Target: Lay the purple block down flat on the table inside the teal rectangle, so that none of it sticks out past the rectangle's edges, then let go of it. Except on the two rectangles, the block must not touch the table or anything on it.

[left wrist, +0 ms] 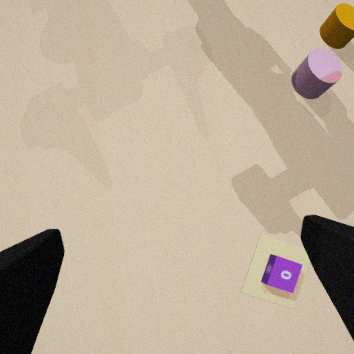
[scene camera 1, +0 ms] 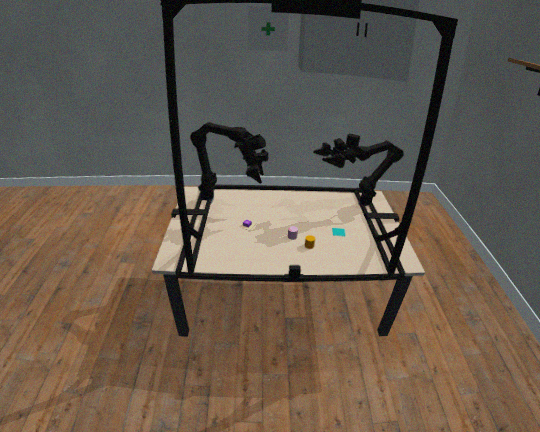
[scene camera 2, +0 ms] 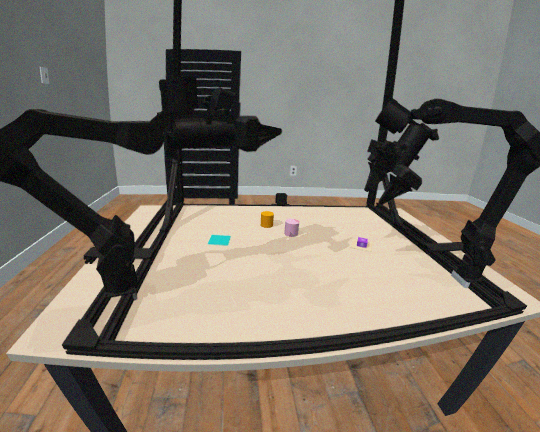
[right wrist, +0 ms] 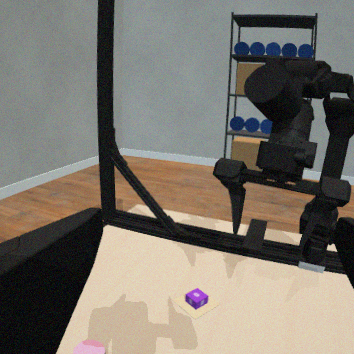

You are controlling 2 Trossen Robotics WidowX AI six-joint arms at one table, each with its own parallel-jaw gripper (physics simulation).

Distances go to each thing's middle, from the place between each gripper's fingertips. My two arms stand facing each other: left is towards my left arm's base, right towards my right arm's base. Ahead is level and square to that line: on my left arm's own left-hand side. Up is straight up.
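Left hand: 7 cm to the right of the purple block (left wrist: 279, 272), 11 cm past it, 19 cm above it. Pink cylinder (left wrist: 319, 70), from my left hand: 15 cm to the right, 20 cm behind, 18 cm below.
Right hand: 11 cm to the right of the pink cylinder, 19 cm past it, 32 cm above it. Purple block, from my right hand: 10 cm behind, 33 cm to the left, 33 cm below.
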